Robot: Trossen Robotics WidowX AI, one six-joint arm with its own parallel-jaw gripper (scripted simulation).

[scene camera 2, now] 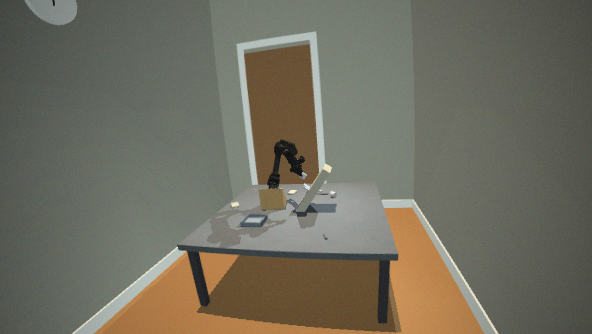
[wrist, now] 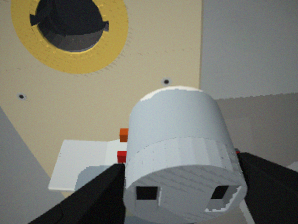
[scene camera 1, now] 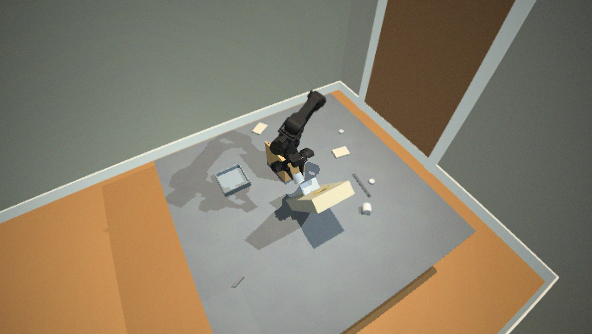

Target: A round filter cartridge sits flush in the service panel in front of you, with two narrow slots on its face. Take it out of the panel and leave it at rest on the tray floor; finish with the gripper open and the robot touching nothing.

Scene:
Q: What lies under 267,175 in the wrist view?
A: My gripper.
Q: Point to a beige service panel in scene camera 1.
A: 326,196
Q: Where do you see a blue-grey tray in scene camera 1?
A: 232,179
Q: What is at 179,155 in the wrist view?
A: A filter cartridge.

